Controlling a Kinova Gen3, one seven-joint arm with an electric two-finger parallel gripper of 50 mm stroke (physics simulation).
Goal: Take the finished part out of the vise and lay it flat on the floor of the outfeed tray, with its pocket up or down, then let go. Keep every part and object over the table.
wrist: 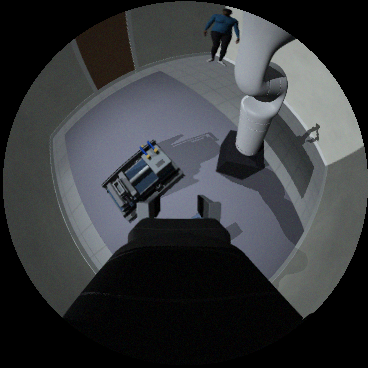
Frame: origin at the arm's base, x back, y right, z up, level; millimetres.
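Seen in the pictures: gripper, fingertip midpoint: (178,202); arm's base, origin of the base link: (247,144).
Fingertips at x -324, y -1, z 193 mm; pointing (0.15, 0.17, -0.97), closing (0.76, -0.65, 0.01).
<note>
Offsets run from my fingertips to a thing's top centre. "spot": to the spot under its first point. Level surfaces: height alone.
My gripper (178,202) is open, with nothing between its fingers. It hangs high above the table, to the right of the machine unit {spot: dx +53, dy +150, dz -246 mm} (161,162) in the wrist view. At the lower left end of this unit is a grey, vise-like block {dx -117, dy +176, dz -228 mm} (119,188) with a dark recess in its top. The finished part may be in it, but it is too small to tell part from jaws. The outfeed tray does not show; the gripper body hides the lower part of the view.
The machine unit has blue upright pins and yellow pieces on its upper right end. A small bit of something blue {spot: dx +31, dy -81, dz -335 mm} (197,217) shows between the fingers' bases, far below. The arm's black base (241,162) stands at the right. A person (222,31) stands beyond the table {dz -343 mm} (115,120).
</note>
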